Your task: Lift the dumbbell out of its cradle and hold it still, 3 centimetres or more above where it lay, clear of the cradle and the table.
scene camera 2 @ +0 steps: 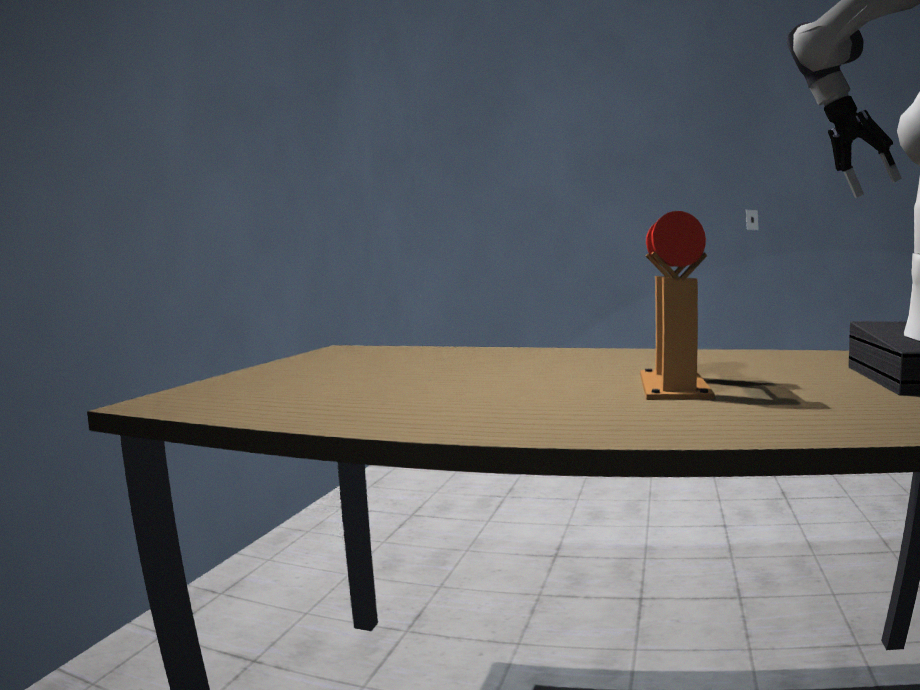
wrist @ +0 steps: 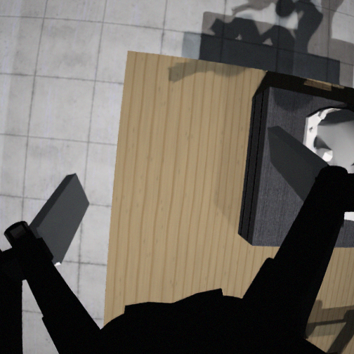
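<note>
The dumbbell [scene camera 2: 677,238] shows its round red ends in the scene view and rests in the V-shaped top of the orange-brown cradle [scene camera 2: 679,334], which stands on the table. My gripper [scene camera 2: 875,180] [wrist: 173,167] is open and empty. In the scene view it is in the air at the upper right, higher than the dumbbell and to its right, well apart from it. The dumbbell's handle is hidden behind its near end. The dumbbell does not show in the wrist view.
The wooden table [scene camera 2: 445,401] [wrist: 165,175] carries a dark base block [scene camera 2: 876,352] [wrist: 272,220] at the right, under the white robot arm. The cradle's flat base [scene camera 2: 679,395] has dark bolts. A blue wall stands behind, with a small socket plate [scene camera 2: 752,219].
</note>
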